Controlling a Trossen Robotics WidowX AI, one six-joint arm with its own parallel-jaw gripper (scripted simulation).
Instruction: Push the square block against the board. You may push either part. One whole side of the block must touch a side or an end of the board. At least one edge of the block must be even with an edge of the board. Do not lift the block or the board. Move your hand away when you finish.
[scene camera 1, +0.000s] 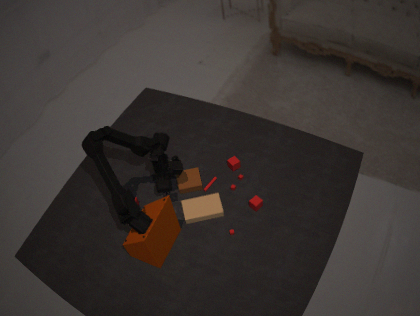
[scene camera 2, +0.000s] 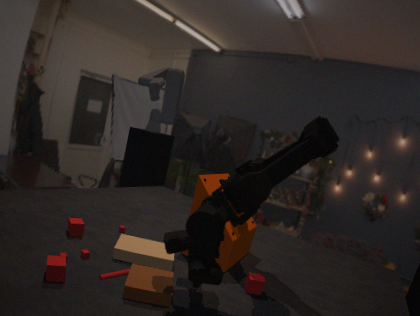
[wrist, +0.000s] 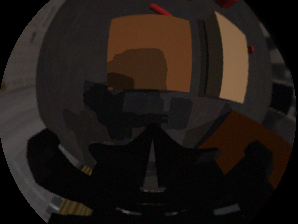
board: scene camera 1; scene camera 2 136, 250; wrist
same spot on board: (wrist: 228, 63) = (scene camera 1: 194, 200)
